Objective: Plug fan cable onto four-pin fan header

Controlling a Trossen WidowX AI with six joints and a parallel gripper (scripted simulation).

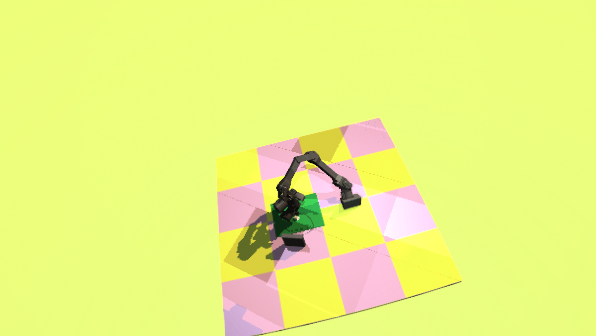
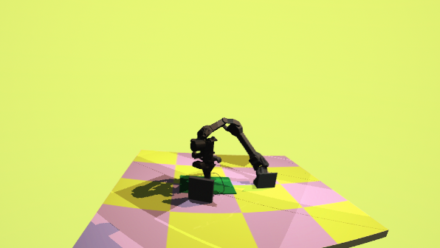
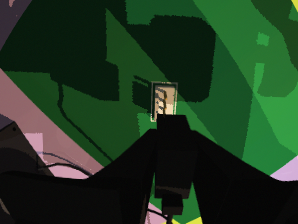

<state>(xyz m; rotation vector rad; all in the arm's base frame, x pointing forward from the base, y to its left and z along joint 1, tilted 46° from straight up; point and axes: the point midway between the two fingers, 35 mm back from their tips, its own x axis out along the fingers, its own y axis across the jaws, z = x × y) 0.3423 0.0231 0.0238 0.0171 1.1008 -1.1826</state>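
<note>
Right now my gripper tip is 6 cm above the pale four-pin header. Also, from my gripper tip: black fan (16 cm to the left, 5 cm ahead); then dark fan plug (1 cm to the left, 1 cm above); then green board (8 cm below, 2 cm to the right, 1 cm behind).
</note>
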